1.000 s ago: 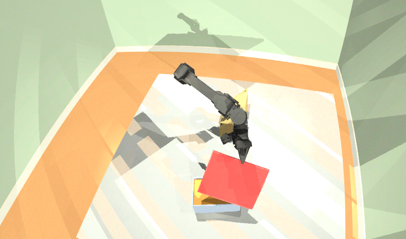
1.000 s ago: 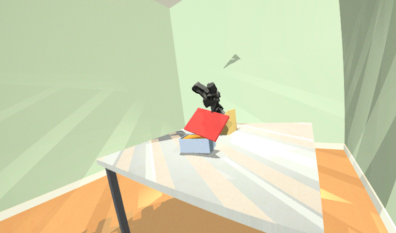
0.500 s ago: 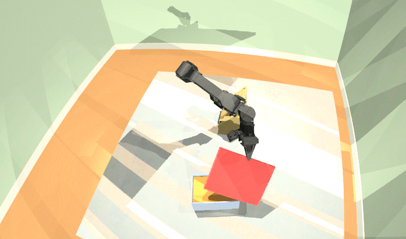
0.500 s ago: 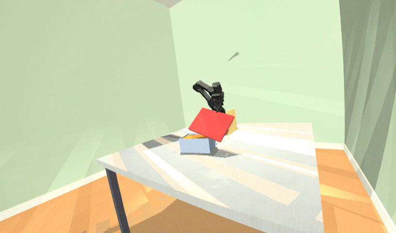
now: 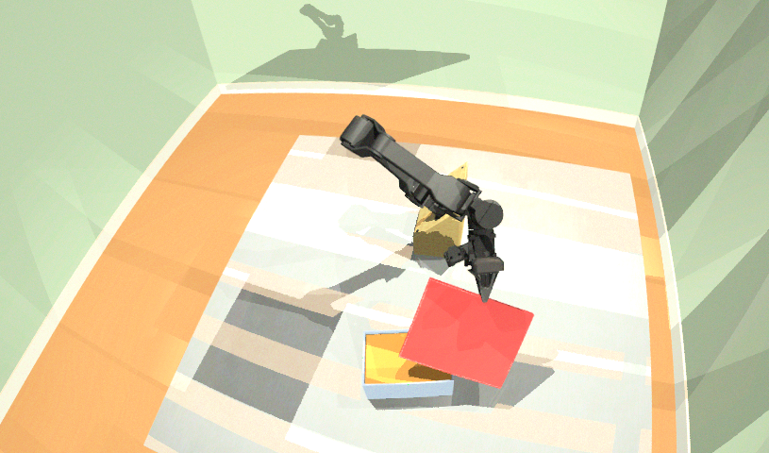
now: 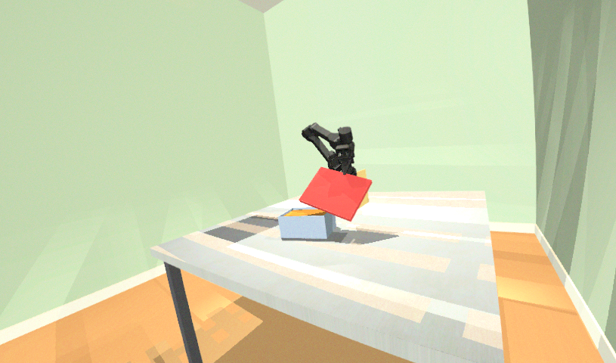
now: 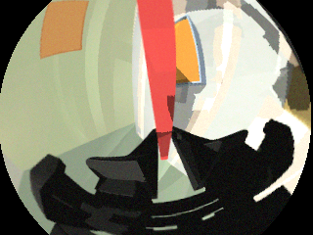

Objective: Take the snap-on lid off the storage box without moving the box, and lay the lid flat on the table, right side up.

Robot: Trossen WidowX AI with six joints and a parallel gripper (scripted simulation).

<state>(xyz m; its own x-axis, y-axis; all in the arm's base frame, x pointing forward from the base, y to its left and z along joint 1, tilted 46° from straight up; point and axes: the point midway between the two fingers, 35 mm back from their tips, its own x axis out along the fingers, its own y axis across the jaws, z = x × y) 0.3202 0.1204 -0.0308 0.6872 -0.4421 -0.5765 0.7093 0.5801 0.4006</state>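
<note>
Right now my gripper tip is 6 cm short of the red lid, 5 cm above it and 3 cm to the left of it. Also, from my gripper tip: storage box 18 cm below, 16 cm to the right, 8 cm ahead.
</note>
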